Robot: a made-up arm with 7 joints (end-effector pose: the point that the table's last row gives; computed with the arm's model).
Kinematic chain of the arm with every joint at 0, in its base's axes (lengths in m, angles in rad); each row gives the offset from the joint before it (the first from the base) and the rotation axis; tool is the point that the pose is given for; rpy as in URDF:
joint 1: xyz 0 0 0.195 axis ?
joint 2: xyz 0 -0.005 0.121 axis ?
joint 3: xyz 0 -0.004 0.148 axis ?
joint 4: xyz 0 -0.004 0.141 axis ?
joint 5: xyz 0 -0.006 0.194 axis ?
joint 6: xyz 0 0 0.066 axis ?
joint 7: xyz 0 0 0.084 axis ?
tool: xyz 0 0 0 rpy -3.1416 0 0
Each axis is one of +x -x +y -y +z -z.
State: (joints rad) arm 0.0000 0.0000 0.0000 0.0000 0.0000 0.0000 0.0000
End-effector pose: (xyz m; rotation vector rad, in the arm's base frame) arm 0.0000 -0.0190 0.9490 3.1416 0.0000 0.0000
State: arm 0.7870 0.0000 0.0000 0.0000 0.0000 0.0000 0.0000
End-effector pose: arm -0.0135 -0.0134 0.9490 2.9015 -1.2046 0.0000
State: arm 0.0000 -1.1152 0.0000 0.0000 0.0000 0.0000 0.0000
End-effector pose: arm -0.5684 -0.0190 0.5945 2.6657 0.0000 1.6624
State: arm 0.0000 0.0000 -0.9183 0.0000 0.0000 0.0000 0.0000
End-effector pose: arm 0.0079 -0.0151 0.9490 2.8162 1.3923 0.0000
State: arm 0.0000 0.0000 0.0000 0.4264 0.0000 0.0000 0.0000
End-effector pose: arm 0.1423 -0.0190 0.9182 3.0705 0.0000 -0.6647
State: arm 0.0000 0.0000 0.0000 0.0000 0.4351 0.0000 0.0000
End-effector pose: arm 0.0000 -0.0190 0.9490 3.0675 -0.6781 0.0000
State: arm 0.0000 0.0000 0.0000 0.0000 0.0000 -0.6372 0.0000
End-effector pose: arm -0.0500 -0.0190 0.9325 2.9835 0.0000 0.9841
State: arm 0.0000 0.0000 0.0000 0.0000 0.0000 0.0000 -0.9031
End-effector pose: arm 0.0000 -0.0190 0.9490 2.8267 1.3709 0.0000
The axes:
joint 1: -z
joint 2: +y
joint 3: -z
joint 4: +y
joint 5: -z
joint 6: +y
joint 7: -z

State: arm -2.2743 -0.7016 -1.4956 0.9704 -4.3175 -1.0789 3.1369
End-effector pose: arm 0.0038 -0.4033 0.6233 -0.8550 0.6728 0.9650
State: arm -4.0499 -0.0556 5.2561 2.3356 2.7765 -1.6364 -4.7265
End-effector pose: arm 0.0596 -0.1057 0.3750 0.8329 -0.1556 0.1867
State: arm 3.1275 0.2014 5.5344 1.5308 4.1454 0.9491 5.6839
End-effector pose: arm -0.2530 -0.2386 0.6086 -1.8074 -1.1285 -0.7189
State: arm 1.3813 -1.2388 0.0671 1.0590 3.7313 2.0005 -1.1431
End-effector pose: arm -0.0586 0.3709 0.6219 0.8010 1.2841 -2.6589
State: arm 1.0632 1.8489 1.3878 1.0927 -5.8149 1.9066 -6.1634
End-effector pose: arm -0.0645 -0.4028 0.2261 2.2320 0.5825 0.5000
